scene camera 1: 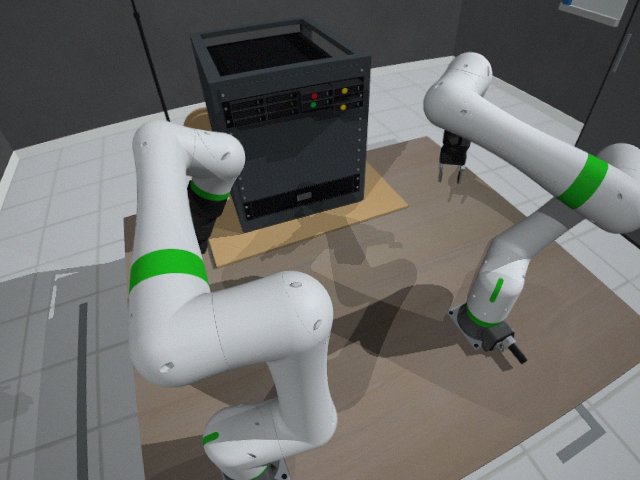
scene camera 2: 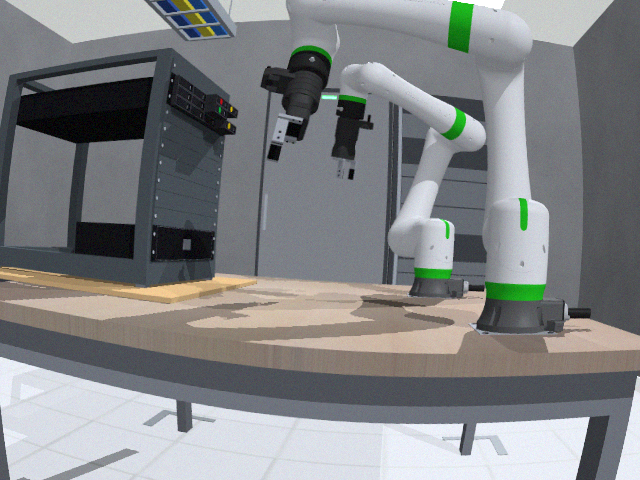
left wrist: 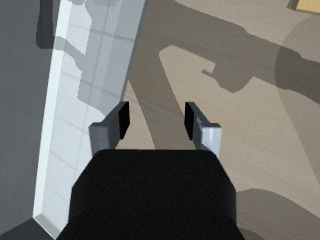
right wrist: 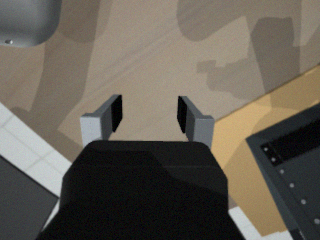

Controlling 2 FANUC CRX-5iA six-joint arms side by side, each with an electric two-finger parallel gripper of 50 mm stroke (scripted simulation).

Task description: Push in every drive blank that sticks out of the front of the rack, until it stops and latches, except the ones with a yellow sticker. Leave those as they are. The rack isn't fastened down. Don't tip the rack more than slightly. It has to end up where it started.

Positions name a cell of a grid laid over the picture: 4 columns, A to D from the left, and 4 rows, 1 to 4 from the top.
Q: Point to a light wooden board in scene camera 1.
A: B3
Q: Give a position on a dark rack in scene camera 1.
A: At B2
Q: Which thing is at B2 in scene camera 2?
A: A dark rack.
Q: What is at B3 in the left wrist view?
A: The left gripper.
